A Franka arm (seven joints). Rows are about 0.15 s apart.
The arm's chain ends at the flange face. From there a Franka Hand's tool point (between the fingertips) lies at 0.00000 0.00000 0.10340 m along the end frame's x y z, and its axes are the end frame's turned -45 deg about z.
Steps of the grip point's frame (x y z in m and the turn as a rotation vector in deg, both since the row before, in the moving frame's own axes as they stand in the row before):
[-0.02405, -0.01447, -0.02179, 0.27, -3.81, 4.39]
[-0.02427, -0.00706, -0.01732, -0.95, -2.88, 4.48]
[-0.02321, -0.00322, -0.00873, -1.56, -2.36, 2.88]
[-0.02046, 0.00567, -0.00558, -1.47, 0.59, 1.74]
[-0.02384, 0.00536, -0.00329, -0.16, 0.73, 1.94]
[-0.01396, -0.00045, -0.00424, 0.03, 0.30, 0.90]
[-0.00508, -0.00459, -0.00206, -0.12, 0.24, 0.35]
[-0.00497, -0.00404, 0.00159, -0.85, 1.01, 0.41]
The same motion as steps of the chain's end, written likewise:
[-0.02187, 0.00246, -0.02156, -2.50, -2.88, 4.39]
[-0.01950, 0.00739, -0.01718, -2.71, -1.36, 4.48]
[-0.01754, 0.00916, -0.00860, -2.77, -0.57, 2.88]
[-0.01307, 0.01731, -0.00554, -0.62, 1.46, 1.74]
[-0.01422, 0.02136, -0.00328, 0.40, 0.63, 1.94]
[-0.01054, 0.00997, -0.00424, 0.23, 0.19, 0.90]
[-0.00730, 0.00050, -0.00206, 0.08, 0.25, 0.35]
[-0.00875, 0.00085, 0.00162, 0.11, 1.32, 0.41]

